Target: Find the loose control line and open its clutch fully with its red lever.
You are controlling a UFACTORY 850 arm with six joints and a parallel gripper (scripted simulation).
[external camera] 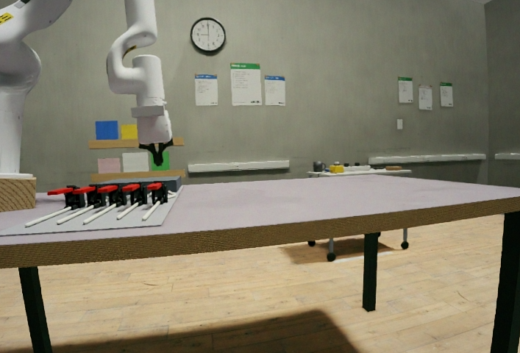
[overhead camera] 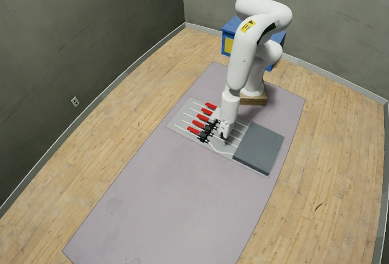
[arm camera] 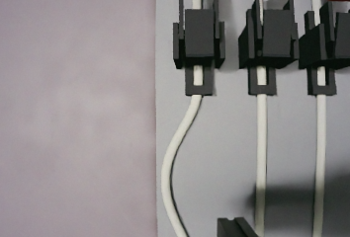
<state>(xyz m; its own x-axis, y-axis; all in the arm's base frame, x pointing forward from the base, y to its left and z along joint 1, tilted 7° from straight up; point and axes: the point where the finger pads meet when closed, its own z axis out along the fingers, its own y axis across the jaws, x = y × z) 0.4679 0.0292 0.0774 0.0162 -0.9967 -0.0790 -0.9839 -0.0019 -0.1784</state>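
Now: hand 9 cm past the light grey plate, 28 cm to the left of it and 12 cm above it.
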